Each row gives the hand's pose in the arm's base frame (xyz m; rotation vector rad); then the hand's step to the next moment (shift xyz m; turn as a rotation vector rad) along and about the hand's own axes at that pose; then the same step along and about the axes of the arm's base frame.
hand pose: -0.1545 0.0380 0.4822 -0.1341 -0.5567 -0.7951
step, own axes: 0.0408 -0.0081 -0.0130 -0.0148 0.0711 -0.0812
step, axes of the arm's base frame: 0.0228 -0.0359 0.0095 0.0763 0.0334 -0.0702
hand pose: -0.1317 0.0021 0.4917 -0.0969 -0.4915 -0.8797
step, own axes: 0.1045 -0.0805 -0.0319 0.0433 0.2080 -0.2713
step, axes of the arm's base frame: 0.0066 -0.1352 0.0095 0.2821 0.0265 -0.1962
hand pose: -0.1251 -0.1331 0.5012 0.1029 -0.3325 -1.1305
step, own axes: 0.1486 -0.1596 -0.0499 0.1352 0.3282 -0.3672
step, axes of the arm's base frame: -0.0663 -0.2063 -0.0557 0.4517 -0.0132 -0.2380
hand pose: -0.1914 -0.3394 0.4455 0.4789 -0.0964 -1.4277
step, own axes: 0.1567 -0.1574 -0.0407 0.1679 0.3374 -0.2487
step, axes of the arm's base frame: -0.1071 -0.1507 -0.1296 0.4244 -0.0749 -0.1348
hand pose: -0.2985 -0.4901 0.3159 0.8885 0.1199 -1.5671
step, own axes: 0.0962 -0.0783 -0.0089 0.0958 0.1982 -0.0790
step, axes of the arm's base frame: -0.0588 -0.0547 -0.0950 0.2181 -0.0786 -0.0308
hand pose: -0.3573 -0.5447 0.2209 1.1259 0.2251 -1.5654
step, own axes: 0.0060 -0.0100 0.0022 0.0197 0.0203 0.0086
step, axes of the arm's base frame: -0.0090 -0.0020 -0.0075 0.0145 -0.0257 -0.0018
